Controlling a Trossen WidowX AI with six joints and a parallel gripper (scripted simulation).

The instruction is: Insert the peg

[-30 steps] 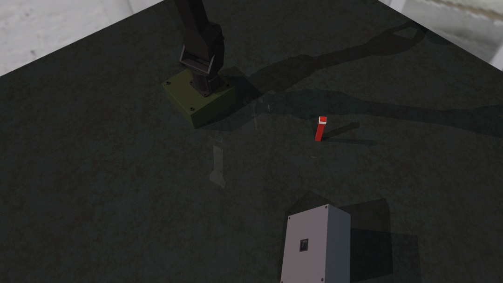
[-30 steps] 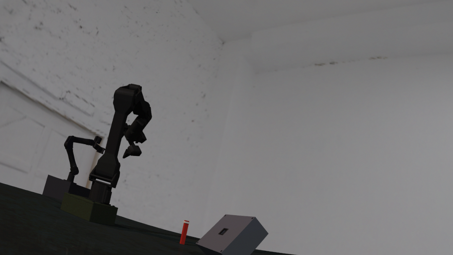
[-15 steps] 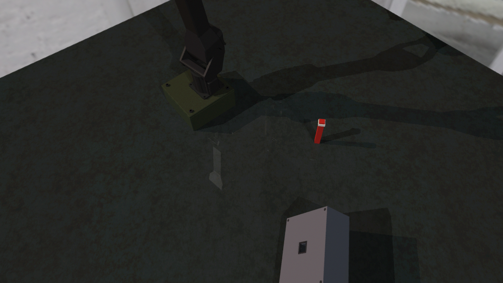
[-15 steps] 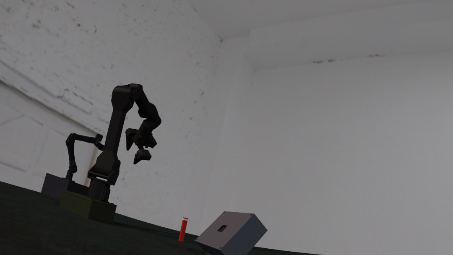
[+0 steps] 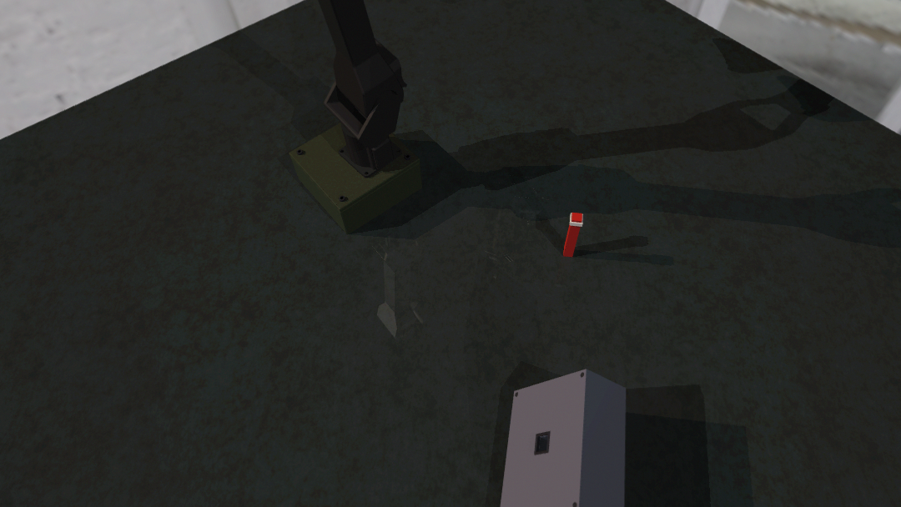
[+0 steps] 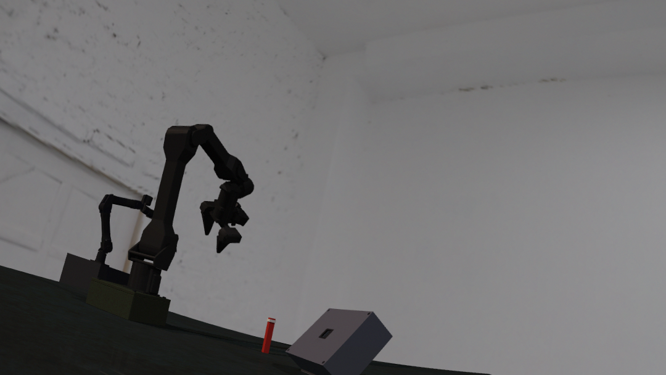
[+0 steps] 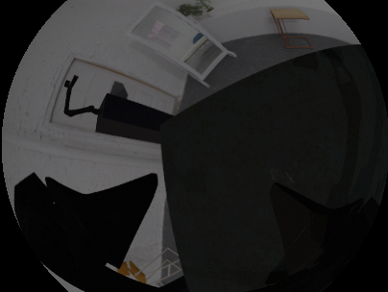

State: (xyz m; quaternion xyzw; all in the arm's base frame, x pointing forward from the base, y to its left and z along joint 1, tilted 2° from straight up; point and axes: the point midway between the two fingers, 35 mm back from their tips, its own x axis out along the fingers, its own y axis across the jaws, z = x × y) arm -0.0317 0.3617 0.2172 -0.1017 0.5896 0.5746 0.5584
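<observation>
My gripper tip is 32 cm short of the red peg, 26 cm to the left of it and 20 cm above it. Round my gripper tip: sloped panel (49 cm ahead, 48 cm to the right, 20 cm below).
</observation>
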